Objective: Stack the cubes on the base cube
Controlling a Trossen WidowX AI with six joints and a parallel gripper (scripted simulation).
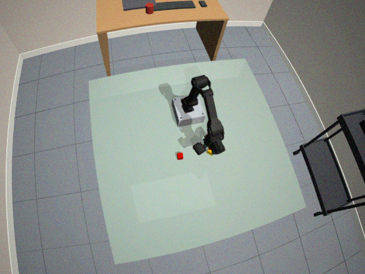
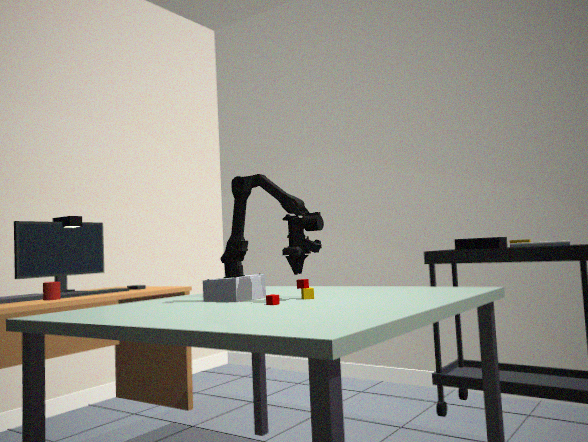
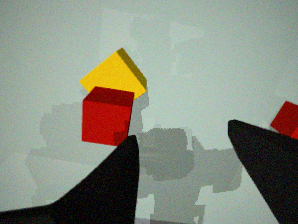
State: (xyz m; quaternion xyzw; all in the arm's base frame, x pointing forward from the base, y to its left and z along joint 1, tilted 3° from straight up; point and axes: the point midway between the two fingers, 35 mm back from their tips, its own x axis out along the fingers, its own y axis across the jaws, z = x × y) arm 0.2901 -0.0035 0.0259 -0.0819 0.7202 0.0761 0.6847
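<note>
The yellow base cube is 80 mm below my gripper tip, 50 mm to the left of it and 10 mm ahead of it.
</note>
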